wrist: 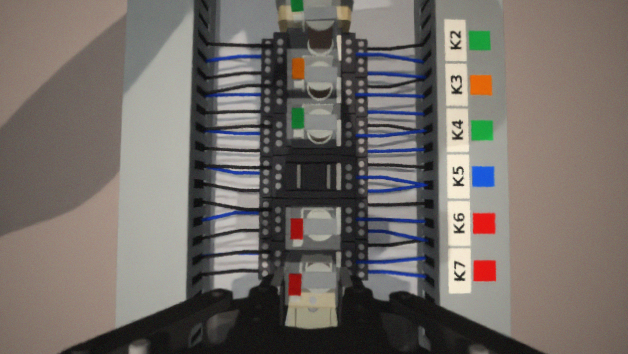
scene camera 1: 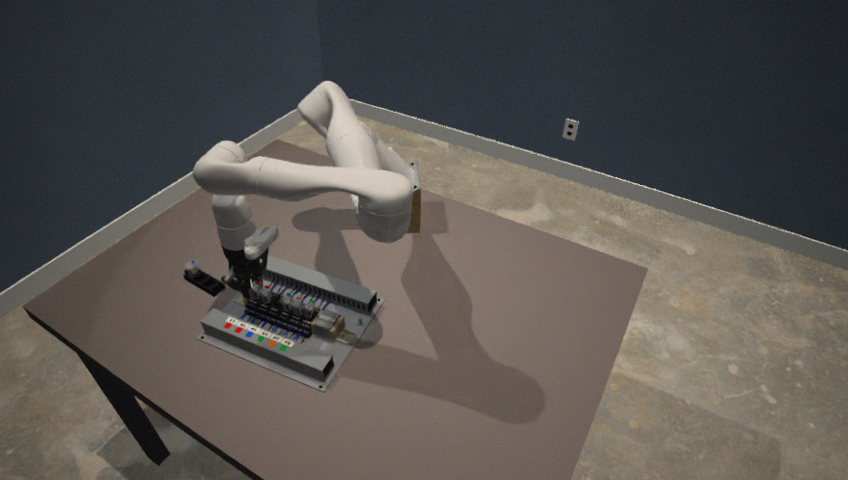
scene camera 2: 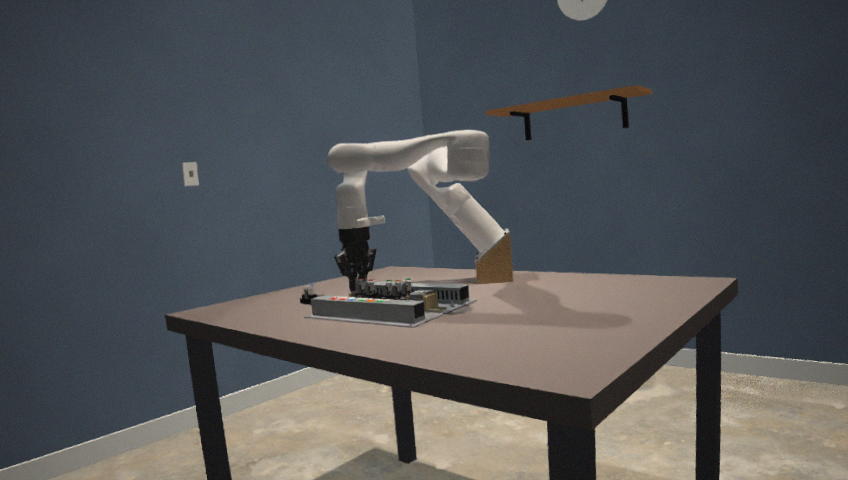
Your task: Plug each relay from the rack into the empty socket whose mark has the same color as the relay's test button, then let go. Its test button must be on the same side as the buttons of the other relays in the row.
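Frame: origin at the arm's base, x ahead, y left, z up, level; metres.
Seen in the pictures: gripper, fingertip midpoint: (wrist: pixel 312 283) (scene camera 1: pixel 254 293) (scene camera 2: pixel 359 291); arm's base at its link origin: (scene camera 2: pixel 492 242).
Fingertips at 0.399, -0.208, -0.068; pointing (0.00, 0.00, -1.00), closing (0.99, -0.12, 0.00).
Observation:
Pixels of each thing's top centre, then the offset from my fingertips to it, as dx, dy, dz.
- red K7 mark at its top centre: (wrist: pixel 484 270) +0.102, -0.003, +0.003
- K5 socket at its top centre: (wrist: pixel 313 154) (scene camera 1: pixel 283 306) (scene camera 2: pixel 384 295) +0.009, +0.078, -0.008
- blue mark at its top centre: (wrist: pixel 483 176) +0.108, +0.053, +0.003
- blue-button relay at its top centre: (scene camera 1: pixel 190 263) (scene camera 2: pixel 308 285) -0.031, -0.187, +0.008
- black rack at its top centre: (scene camera 1: pixel 202 276) (scene camera 2: pixel 316 295) -0.023, -0.156, -0.017
- Relays fill K4 at its top centre: (wrist: pixel 313 117) (scene camera 1: pixel 286 296) (scene camera 2: pixel 387 280) +0.010, +0.091, +0.029
- K3 at its top centre: (wrist: pixel 313 65) (scene camera 1: pixel 297 300) (scene camera 2: pixel 396 280) +0.013, +0.118, +0.030
- K2 at its top centre: (wrist: pixel 314 6) (scene camera 1: pixel 307 302) (scene camera 2: pixel 405 278) +0.016, +0.145, +0.035
- beige block at its top centre: (scene camera 1: pixel 333 320) +0.023, +0.203, +0.006
My gripper (scene camera 1: pixel 252 290) (scene camera 2: pixel 357 288) (wrist: pixel 312 283) is shut on the red-button relay (wrist: pixel 320 282) at the K7 end of the row, beside the red K7 mark (wrist: pixel 484 270). The relay is upright, its red button on the left in the wrist view, like the other buttons. Its pins are hidden, so I cannot tell how deep they sit. A red-button relay (wrist: pixel 320 227) sits in K6. The K5 socket (wrist: pixel 313 176) is empty, with a blue mark (wrist: pixel 483 176). A blue-button relay (scene camera 1: pixel 191 268) (scene camera 2: pixel 308 290) stands in the black rack (scene camera 1: pixel 208 283) (scene camera 2: pixel 305 299).
Relays fill K4 (wrist: pixel 320 124), K3 (wrist: pixel 320 75) and K2 (wrist: pixel 320 17). Grey wire ducts (scene camera 1: pixel 309 355) (wrist: pixel 155 175) (wrist: pixel 475 320) flank the row. A beige block (scene camera 1: pixel 328 327) stands at the K2 end. The rack lies beyond the K7 end.

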